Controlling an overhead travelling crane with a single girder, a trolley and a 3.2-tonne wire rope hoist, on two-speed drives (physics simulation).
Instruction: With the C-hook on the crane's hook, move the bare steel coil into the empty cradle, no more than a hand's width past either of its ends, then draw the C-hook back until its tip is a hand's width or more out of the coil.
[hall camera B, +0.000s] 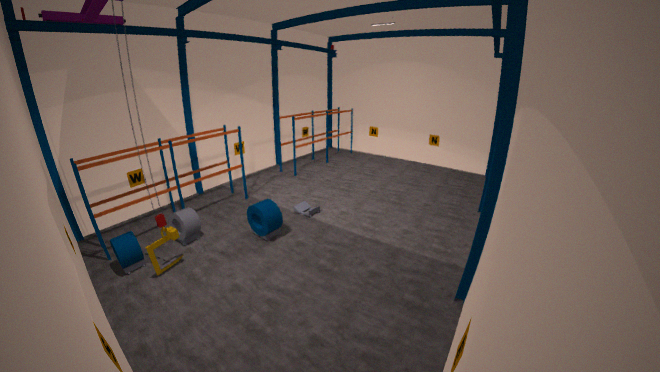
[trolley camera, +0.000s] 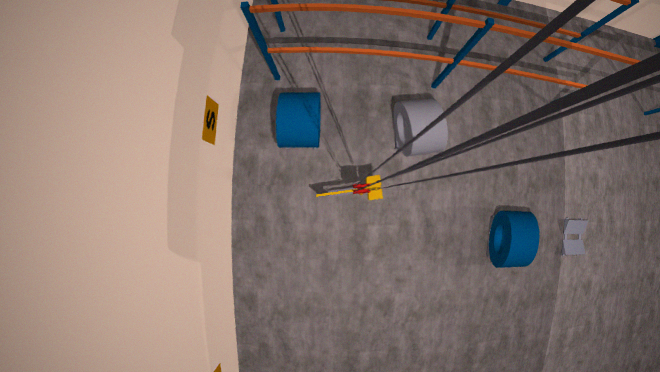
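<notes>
The bare steel coil (hall camera B: 194, 220) (trolley camera: 431, 125) is light grey and stands near the long rack, its bore opening facing left in the trolley view. The empty cradle (hall camera B: 302, 207) (trolley camera: 574, 246) is a low grey piece beyond the farther blue coil. My gripper, the yellow C-hook (hall camera B: 153, 260) (trolley camera: 375, 188), hangs under the red hook block (hall camera B: 160, 220) (trolley camera: 361, 188) and carries nothing. Its lower arm is low, near the floor. In the trolley view it is below and to the left of the bare coil, apart from it. The lower arm's tip is hidden there.
A blue coil (hall camera B: 127, 249) (trolley camera: 298, 120) stands near the rack's left end. Another blue coil (hall camera B: 270, 217) (trolley camera: 524, 239) stands between the bare coil and the empty cradle. The long rack (hall camera B: 242, 170) (trolley camera: 262, 45) runs behind the coils along the W wall.
</notes>
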